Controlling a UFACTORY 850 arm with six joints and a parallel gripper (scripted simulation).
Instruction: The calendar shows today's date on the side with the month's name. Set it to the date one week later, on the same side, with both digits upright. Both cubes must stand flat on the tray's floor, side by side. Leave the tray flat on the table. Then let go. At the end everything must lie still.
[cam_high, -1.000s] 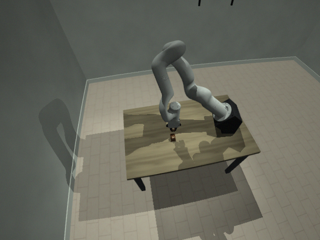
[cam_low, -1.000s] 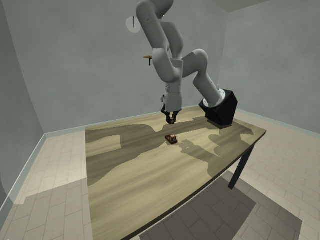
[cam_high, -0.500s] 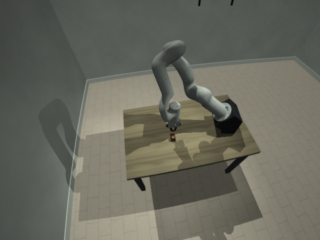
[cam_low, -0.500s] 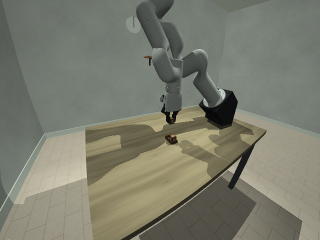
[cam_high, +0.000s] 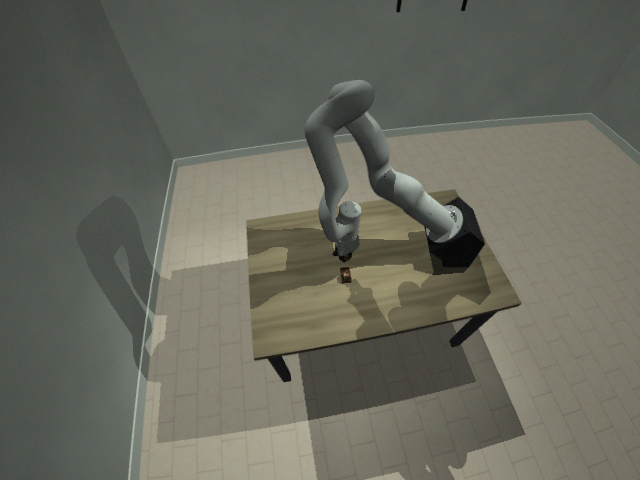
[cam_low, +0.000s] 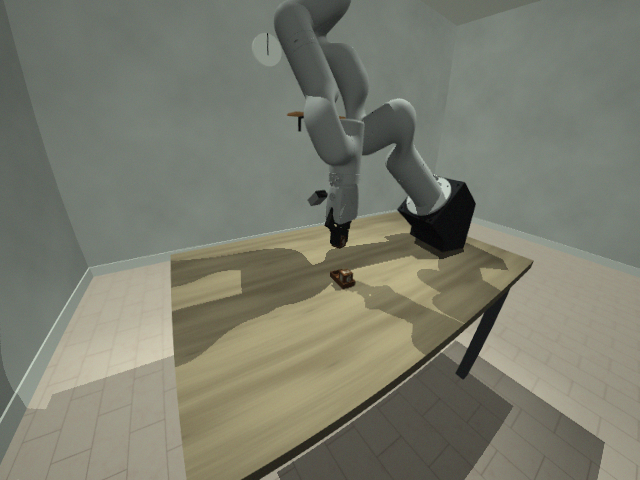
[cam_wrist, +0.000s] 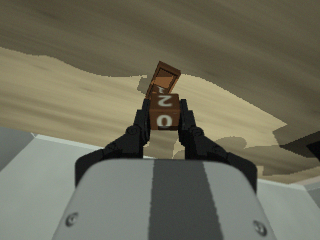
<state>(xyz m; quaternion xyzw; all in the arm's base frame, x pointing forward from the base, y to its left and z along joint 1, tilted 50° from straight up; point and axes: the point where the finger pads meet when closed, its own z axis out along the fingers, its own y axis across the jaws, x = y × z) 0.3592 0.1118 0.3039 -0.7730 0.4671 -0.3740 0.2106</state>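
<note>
Now: the brown tray 130 mm below my hand, 30 mm to the left of it and 10 mm behind it. The rest, counted from my hand: brown digit cube 10 mm below.
</note>
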